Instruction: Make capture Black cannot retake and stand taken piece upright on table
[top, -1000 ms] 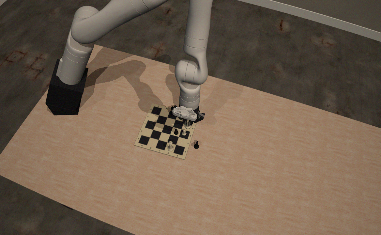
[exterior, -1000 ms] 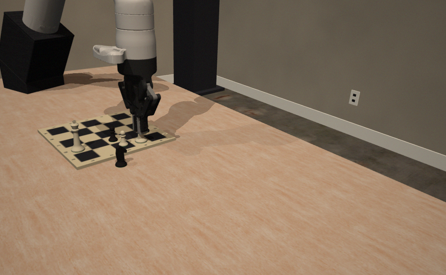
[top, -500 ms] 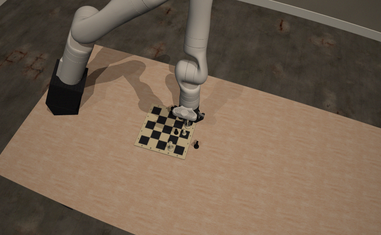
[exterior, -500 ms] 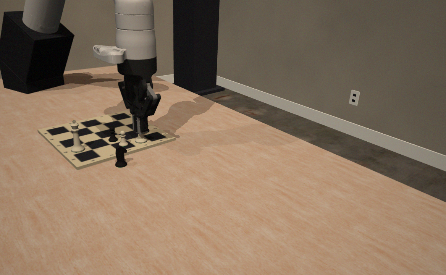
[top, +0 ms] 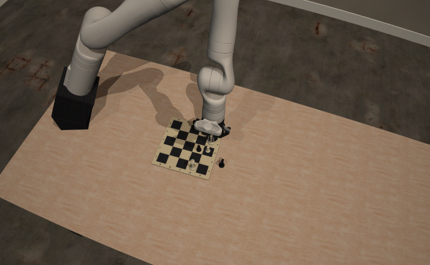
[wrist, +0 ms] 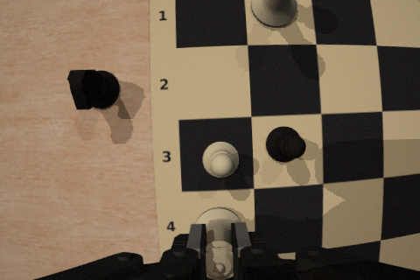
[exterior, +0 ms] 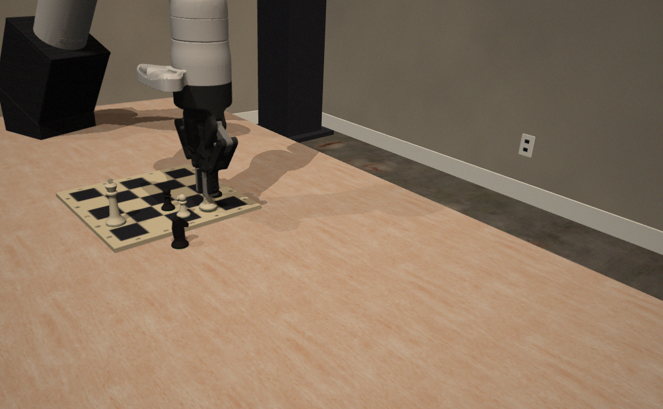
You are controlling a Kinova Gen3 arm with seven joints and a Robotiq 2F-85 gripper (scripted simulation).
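Right now the white pawn is 40 mm to the right of my hand and 30 mm below it. From my hand the other things lie so: white queen (10 mm below); then black pawn (40 mm to the right, 40 mm behind, 30 mm below); then black king (80 mm behind, 40 mm to the left, 10 mm below).
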